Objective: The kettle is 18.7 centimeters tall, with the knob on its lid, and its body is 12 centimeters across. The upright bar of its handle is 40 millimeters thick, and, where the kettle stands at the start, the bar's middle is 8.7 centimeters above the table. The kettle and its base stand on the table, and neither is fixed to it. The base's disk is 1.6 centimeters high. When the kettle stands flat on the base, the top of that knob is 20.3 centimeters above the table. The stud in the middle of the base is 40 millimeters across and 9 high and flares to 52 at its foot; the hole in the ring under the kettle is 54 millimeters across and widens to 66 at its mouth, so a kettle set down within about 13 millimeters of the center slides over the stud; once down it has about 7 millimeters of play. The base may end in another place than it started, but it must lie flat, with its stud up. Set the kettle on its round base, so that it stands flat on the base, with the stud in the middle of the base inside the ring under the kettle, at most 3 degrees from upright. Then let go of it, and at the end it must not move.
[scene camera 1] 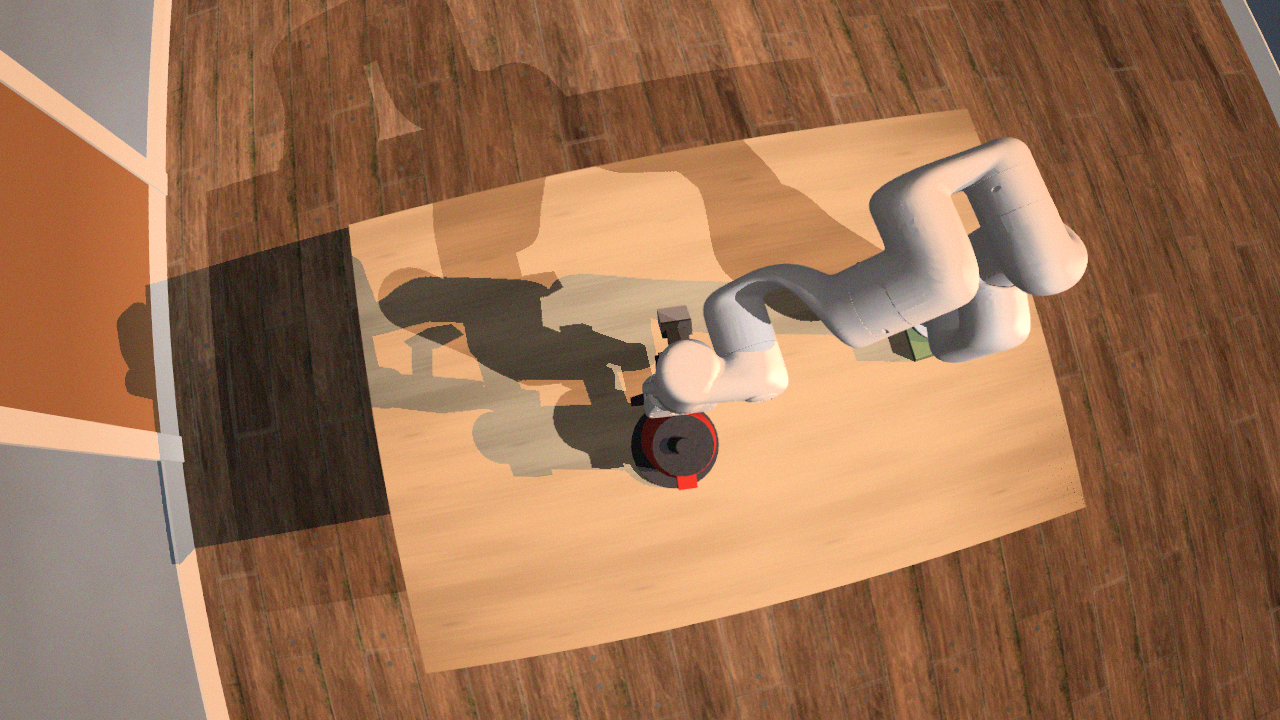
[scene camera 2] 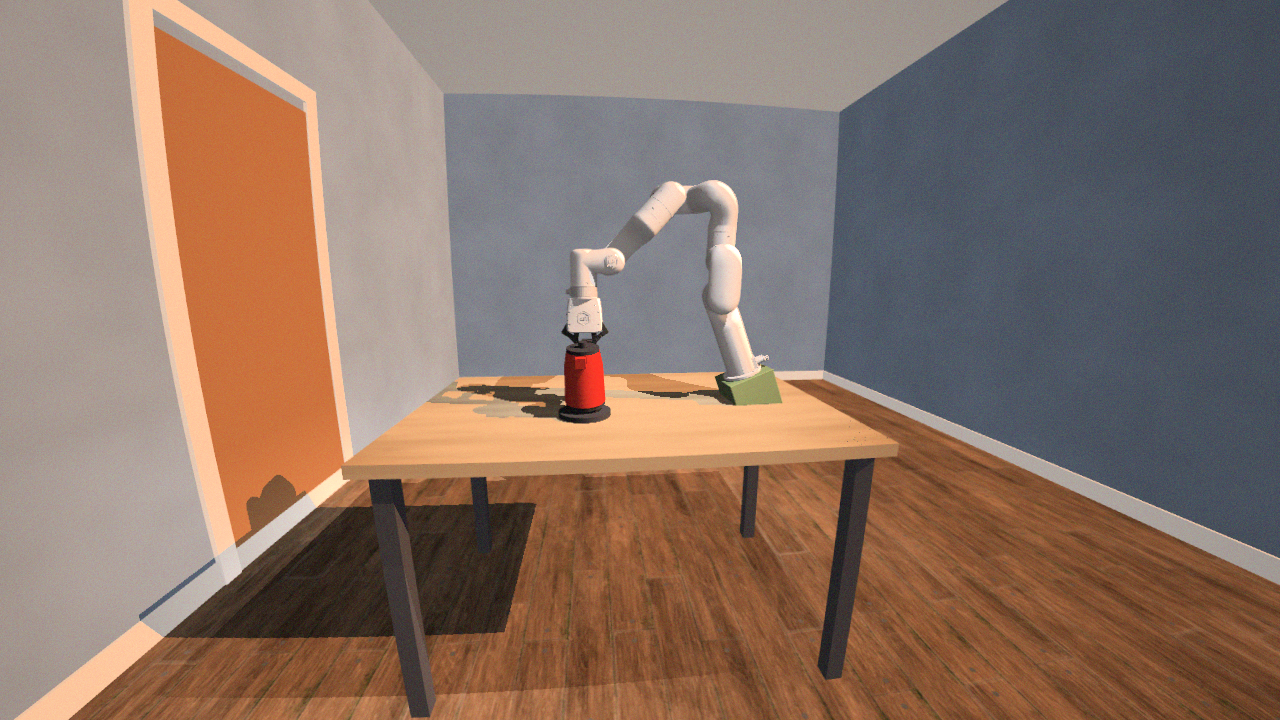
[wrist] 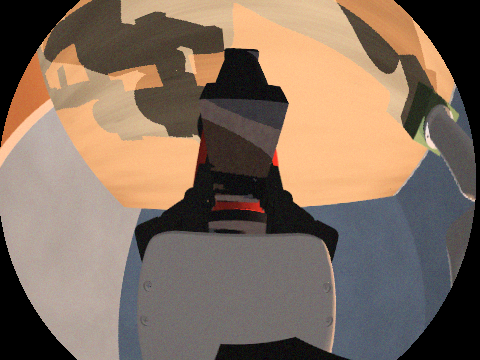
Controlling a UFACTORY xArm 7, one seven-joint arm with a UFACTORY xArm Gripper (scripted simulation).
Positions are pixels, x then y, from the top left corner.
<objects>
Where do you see a red kettle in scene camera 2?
At 583, 369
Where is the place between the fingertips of the gripper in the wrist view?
238, 161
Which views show the gripper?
Scene camera 1, scene camera 2 and the wrist view: all of them.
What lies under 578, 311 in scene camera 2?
The gripper.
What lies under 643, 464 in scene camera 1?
A dark round base.
</objects>
